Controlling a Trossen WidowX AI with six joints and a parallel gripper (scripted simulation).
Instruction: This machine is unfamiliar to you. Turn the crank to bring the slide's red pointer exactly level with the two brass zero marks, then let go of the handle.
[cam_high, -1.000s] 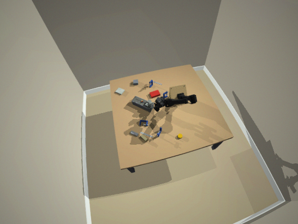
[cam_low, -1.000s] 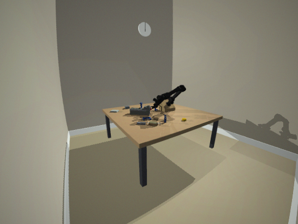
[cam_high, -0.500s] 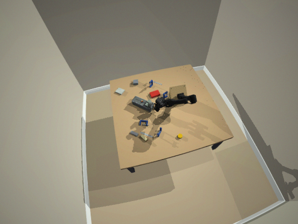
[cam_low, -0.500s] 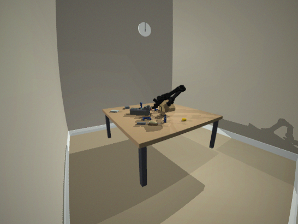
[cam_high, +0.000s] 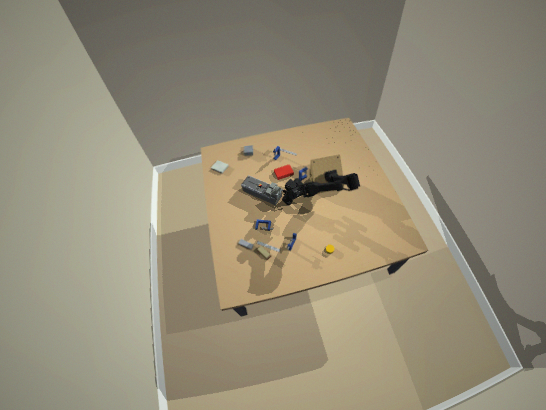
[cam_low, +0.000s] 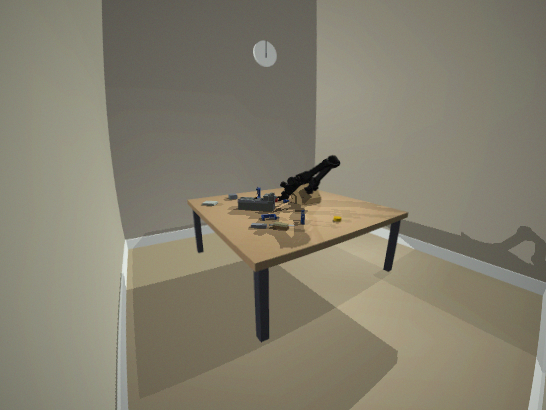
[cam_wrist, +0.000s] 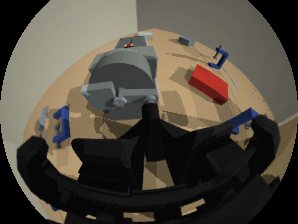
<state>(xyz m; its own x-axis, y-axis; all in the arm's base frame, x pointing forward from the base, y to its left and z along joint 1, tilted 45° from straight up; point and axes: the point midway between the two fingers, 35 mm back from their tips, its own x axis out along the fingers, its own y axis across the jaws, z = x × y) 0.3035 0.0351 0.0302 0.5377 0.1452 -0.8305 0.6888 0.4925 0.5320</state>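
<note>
Right now the red pointer is 140 mm ahead of my gripper tip, 90 mm to the right of it and 20 mm above it. From my gripper tip the other things lie so: tan block 220 mm ahead, 350 mm to the left, 50 mm below; then dark crank handle 10 mm behind, 10 mm to the left, 30 mm above; then yellow disc 160 mm behind, 430 mm to the left, 50 mm below.
</note>
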